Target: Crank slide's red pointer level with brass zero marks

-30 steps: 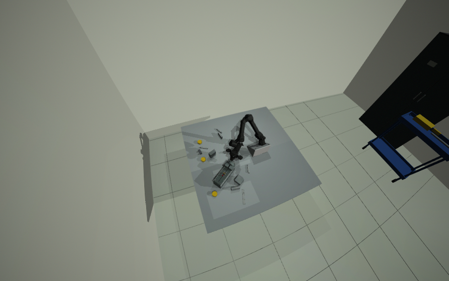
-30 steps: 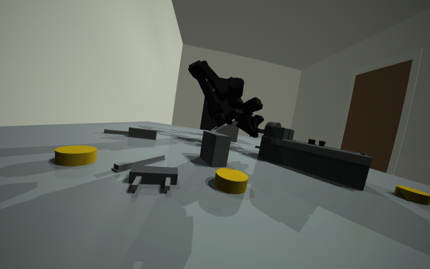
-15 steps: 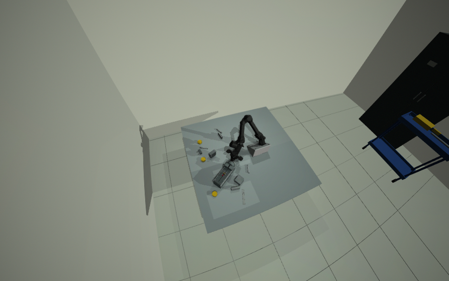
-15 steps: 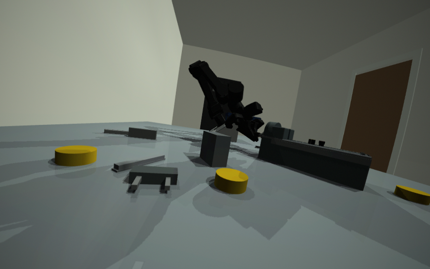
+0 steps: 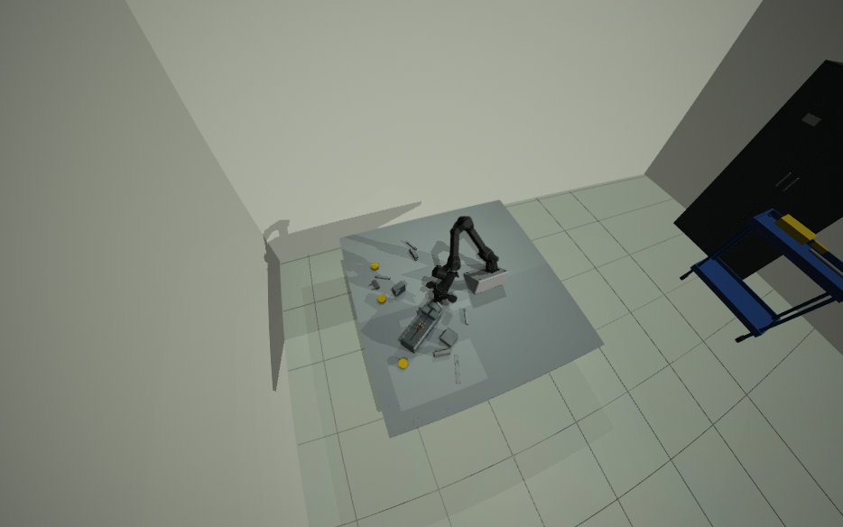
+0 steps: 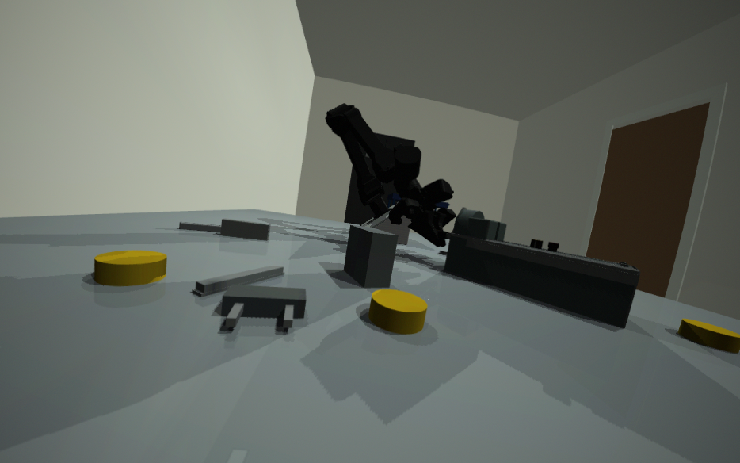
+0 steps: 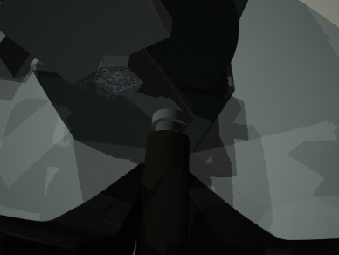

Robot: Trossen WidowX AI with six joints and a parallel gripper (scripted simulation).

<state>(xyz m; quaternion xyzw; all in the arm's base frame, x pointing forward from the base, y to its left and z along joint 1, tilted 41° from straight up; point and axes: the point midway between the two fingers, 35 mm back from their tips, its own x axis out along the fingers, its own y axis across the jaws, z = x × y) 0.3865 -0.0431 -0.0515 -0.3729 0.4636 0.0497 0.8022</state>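
The red pointer lies 16 cm ahead of my gripper tip, 10 cm to the left of it and 4 cm above it. The rest, counted from my gripper tip: bracket (31 cm to the right, 25 cm ahead, 3 cm below); then dark crank handle (2 cm behind, 2 cm above, 1 cm to the right).
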